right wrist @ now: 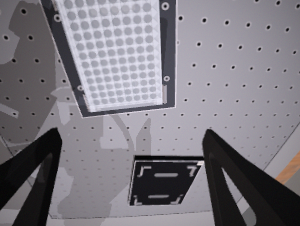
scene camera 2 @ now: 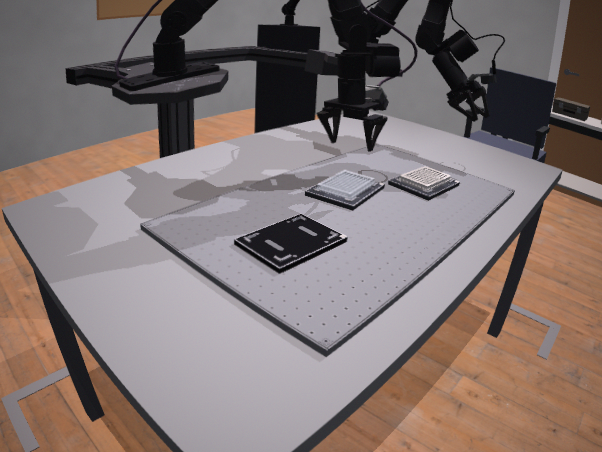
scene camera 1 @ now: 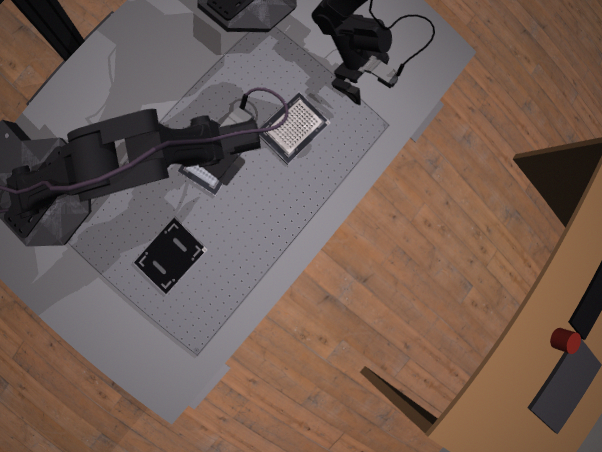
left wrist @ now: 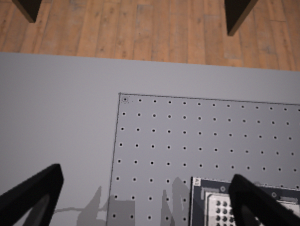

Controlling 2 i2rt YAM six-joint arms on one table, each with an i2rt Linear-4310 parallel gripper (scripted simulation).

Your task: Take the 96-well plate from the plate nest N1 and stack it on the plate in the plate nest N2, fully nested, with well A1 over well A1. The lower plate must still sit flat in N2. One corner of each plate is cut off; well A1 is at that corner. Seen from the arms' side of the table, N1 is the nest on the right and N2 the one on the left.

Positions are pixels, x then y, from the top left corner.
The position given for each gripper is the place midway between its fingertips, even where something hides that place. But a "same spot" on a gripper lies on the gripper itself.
left gripper: scene camera 2; scene camera 1; left wrist 147, 176; not seen in the right wrist view (out of frame)
same spot on left gripper: (scene camera 1: 338, 83) = (scene camera 2: 453, 97)
same spot on black nest: (right wrist: 146, 185) = (scene camera 1: 162, 246)
